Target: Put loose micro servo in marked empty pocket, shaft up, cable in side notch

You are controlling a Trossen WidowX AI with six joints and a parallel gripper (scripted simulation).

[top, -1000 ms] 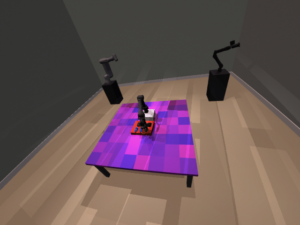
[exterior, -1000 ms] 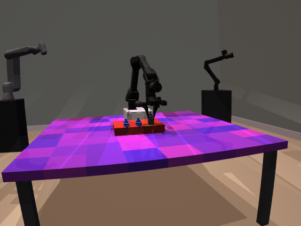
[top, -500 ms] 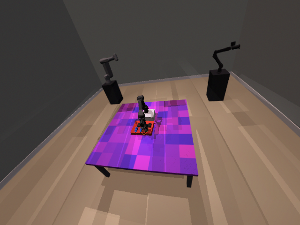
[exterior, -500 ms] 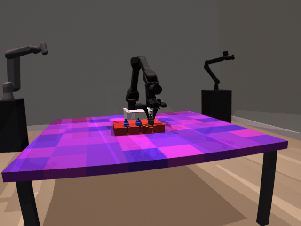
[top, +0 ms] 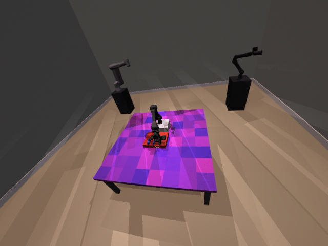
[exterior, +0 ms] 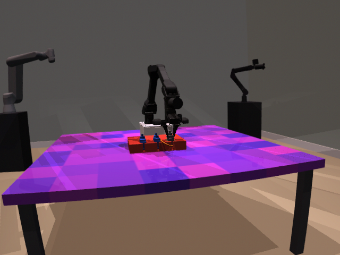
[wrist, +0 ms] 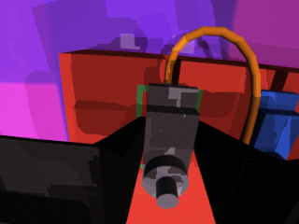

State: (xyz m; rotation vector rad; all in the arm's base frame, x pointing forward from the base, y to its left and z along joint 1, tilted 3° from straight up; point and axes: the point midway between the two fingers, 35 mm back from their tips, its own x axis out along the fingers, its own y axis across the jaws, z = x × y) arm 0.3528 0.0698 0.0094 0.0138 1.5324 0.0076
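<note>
Now: gripper tip 12 cm past the red deck, 7 cm to the left of it and 4 cm above it.
</note>
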